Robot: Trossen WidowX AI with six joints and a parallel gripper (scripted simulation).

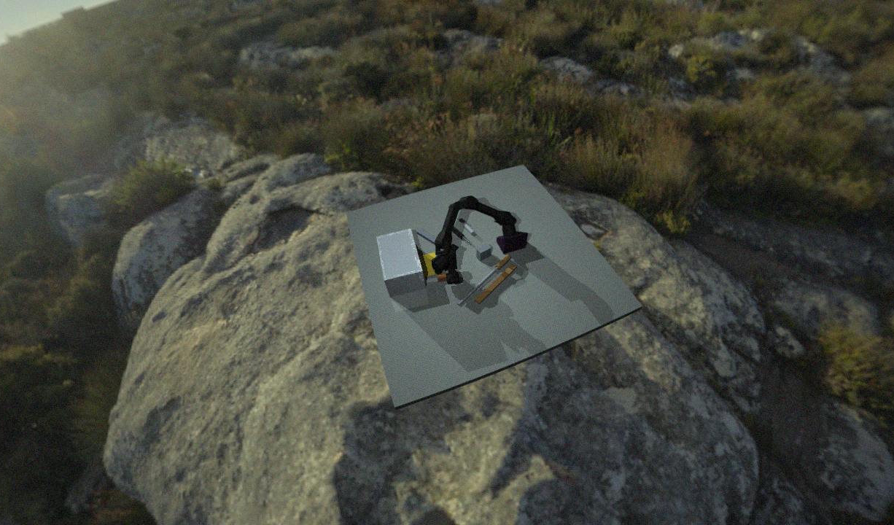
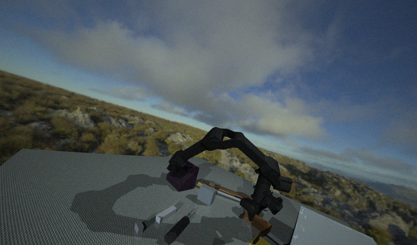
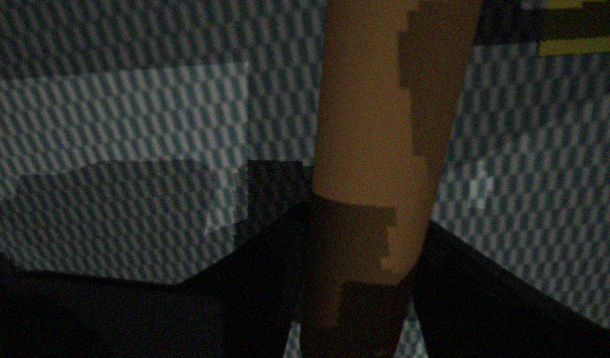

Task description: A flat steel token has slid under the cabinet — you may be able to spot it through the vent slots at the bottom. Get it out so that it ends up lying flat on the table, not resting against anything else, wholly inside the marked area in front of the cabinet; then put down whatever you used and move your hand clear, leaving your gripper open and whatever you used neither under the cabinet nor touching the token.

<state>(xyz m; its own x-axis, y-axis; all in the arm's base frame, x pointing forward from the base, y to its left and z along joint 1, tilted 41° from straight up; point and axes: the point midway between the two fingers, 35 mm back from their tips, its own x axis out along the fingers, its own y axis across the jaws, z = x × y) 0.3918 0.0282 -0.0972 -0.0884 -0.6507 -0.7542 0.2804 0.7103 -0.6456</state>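
Right now my gripper tip is 19 cm past the wooden stick and 13 cm to the right of it. The rest, counted from my gripper tip: grey bar (27 cm to the right, 23 cm behind); then grey block (22 cm behind, 6 cm to the right, 2 cm above); then small grey cube (38 cm to the right, 22 cm behind).
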